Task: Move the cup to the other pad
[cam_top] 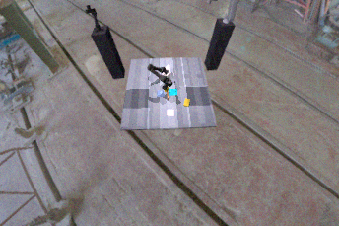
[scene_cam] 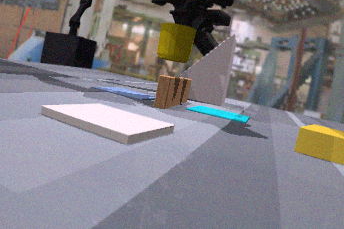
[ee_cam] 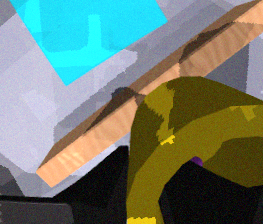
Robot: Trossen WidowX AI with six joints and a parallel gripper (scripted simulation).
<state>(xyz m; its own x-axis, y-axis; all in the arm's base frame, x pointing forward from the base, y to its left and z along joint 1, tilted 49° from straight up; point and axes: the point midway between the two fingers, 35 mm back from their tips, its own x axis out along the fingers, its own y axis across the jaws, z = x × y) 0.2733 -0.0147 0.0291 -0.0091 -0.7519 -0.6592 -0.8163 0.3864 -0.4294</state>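
Now: the cyan pad 2 cm ahead of my gripper tip, 10 cm to the left of it and 13 cm below it. The rest, counted from my gripper tip: purple marble (2 cm ahead, 4 cm to the right, 2 cm below); then yellow cup (2 cm ahead, 2 cm to the right); then brown block (2 cm ahead, 10 cm below).
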